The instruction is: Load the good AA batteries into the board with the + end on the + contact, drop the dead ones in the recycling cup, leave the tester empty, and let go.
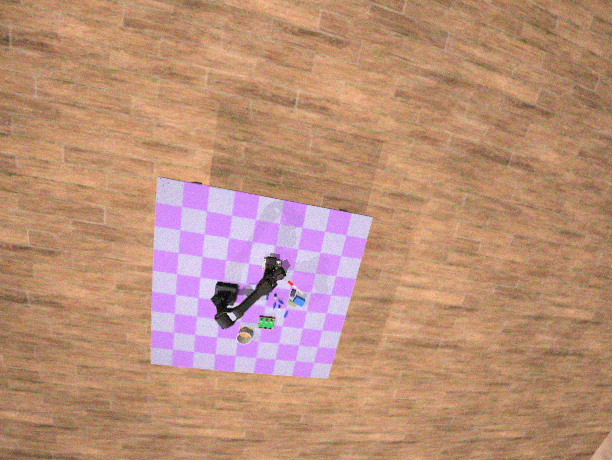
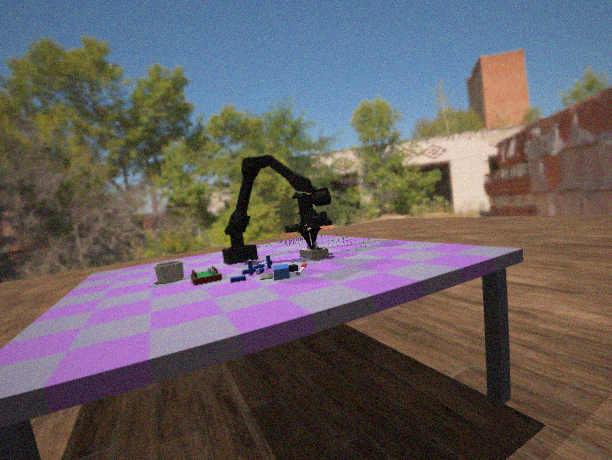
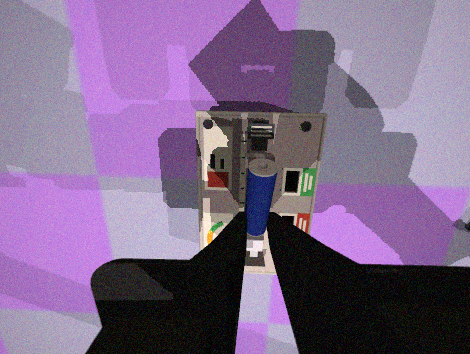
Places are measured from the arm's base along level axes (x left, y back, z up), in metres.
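Pixels of known places: gripper, fingertip midpoint: (image 1: 270, 266) (image 2: 312, 246) (image 3: 256, 218); arm's base, origin of the base link: (image 1: 222, 295) (image 2: 238, 246).
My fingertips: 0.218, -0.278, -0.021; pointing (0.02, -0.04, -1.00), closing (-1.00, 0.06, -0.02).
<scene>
Ahead of a thing's pixels: the offset from my fingertips to its top centre, as dx, dy, dz. Level surfaces: height alone.
My gripper (image 2: 312, 245) (image 3: 256, 218) points down at the tester and is shut on a blue battery {-0.001, -0.014, +0.021} (image 3: 259, 195), one fingertip on each side of its near end. The battery lies lengthwise in the channel of the pale tester {+0.000, -0.006, +0.006} (image 1: 265, 263) (image 2: 314, 254) (image 3: 300, 150); its far end is short of the metal contact. The fingers hide part of the tester. The green board {-0.430, -0.009, +0.001} (image 1: 266, 322) with dark red walls (image 2: 206, 279) and the grey recycling cup {-0.528, +0.127, +0.022} (image 1: 243, 341) (image 2: 169, 272) stand apart from it. Several loose blue batteries lie between; one {-0.357, -0.139, -0.023} (image 1: 286, 314) (image 2: 238, 279) lies near the board, another {-0.215, -0.051, +0.012} (image 2: 268, 261) stands upright.
A blue block {-0.244, -0.214, -0.008} (image 1: 299, 301) (image 2: 281, 272) sits beside a dark item {-0.192, -0.167, -0.020} (image 2: 293, 268) and a flat greenish piece {-0.276, -0.170, -0.035} (image 2: 267, 276). A thin red-and-white item {-0.156, -0.182, -0.030} (image 1: 290, 283) (image 2: 303, 266) lies close by. The arm's black base (image 1: 226, 290) (image 2: 240, 254) stands on the checkered table {dz -0.038} (image 1: 170, 190) (image 2: 190, 320).
</scene>
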